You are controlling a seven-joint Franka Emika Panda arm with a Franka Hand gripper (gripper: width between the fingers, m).
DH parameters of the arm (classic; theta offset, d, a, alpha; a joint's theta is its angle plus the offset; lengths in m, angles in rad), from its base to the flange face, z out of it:
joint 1: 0 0.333 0 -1.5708
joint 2: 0 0 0 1.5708
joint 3: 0 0.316 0.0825 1.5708
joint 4: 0 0 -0.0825 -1.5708
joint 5: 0 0.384 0 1.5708
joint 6: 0 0 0.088 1.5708
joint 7: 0 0.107 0 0
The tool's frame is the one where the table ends.
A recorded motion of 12 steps. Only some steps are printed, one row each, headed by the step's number.
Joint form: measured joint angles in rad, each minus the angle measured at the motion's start. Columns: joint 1, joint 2, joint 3, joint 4, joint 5, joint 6, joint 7.
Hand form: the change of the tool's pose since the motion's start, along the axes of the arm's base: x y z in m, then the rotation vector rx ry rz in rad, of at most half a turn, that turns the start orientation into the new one. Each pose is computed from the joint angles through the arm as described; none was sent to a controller.
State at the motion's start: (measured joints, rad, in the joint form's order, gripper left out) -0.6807 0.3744 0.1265 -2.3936 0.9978 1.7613 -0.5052
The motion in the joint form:
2: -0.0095 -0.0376 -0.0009 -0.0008 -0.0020 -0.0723 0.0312
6: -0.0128 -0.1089 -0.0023 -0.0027 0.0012 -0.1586 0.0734
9: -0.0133 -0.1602 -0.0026 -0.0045 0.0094 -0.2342 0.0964
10: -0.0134 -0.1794 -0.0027 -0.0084 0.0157 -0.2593 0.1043
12: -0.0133 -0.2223 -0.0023 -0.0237 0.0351 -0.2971 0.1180
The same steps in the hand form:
2: 0.0008 0.0007 0.0193 0.0462 0.0038 0.0068
6: 0.0045 0.0028 0.0529 0.0854 -0.0063 0.0214
9: 0.0059 0.0077 0.0784 0.1267 -0.0203 0.0407
10: 0.0055 0.0101 0.0871 0.1421 -0.0246 0.0450
12: 0.0037 0.0154 0.1035 0.1658 -0.0358 0.0449

